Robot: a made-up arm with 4 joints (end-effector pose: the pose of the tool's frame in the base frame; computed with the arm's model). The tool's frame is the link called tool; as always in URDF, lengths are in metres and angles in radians. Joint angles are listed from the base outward.
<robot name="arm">
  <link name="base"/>
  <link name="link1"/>
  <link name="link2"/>
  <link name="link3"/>
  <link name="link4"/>
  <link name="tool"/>
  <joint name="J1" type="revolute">
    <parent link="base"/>
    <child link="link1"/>
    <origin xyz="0 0 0.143" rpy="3.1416 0 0"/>
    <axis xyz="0 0 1"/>
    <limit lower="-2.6" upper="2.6"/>
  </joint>
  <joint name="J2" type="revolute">
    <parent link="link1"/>
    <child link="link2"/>
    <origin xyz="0.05 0.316 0.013" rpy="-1.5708 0 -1.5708"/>
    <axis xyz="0 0 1"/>
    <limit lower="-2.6" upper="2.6"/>
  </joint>
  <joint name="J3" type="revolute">
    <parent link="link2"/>
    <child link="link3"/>
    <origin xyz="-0.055 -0.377 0.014" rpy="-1.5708 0 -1.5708"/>
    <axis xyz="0 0 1"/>
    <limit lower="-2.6" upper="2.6"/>
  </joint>
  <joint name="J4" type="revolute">
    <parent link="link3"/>
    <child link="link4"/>
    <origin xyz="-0.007 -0.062 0.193" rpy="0 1.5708 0"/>
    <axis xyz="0 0 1"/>
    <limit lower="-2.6" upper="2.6"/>
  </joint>
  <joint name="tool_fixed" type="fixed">
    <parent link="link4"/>
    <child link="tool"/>
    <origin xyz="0.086 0.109 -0.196" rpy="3.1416 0 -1.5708"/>
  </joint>
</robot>
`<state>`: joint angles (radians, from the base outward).
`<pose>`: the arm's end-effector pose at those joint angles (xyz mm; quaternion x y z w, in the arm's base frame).
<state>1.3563 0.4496 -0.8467 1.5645</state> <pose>-3.3 106.2 2.0 0.2437 -0.3772 -0.8935 0.0069</pose>
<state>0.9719 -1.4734 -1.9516 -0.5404</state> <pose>-695.4 -318.2 79.0 -0.6948 -0.1879 0.4546 0.5246</pose>
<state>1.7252 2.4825 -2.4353 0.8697</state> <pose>-89.4 25.5 689.7 -0.1718 0.4120 0.3474 0.8246</pose>
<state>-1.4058 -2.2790 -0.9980 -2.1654</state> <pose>450.7 -76.4 124.6 0.8150 -0.1099 -0.2660 0.5030</pose>
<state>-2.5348 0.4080 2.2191 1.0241</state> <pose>-237.4 126.1 -204.8 -0.8766 -0.0934 0.4309 0.1929</pose>
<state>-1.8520 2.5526 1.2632 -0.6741</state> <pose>47.9 291.4 418.1 -0.5470 -0.5715 -0.3944 0.4675</pose>
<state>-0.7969 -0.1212 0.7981 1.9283</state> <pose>211.6 105.0 -150.2 -0.3910 0.0256 -0.5128 0.7638</pose>
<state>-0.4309 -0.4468 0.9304 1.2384</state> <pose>266.2 -114.7 -153.0 -0.4571 0.1470 -0.4338 0.7624</pose>
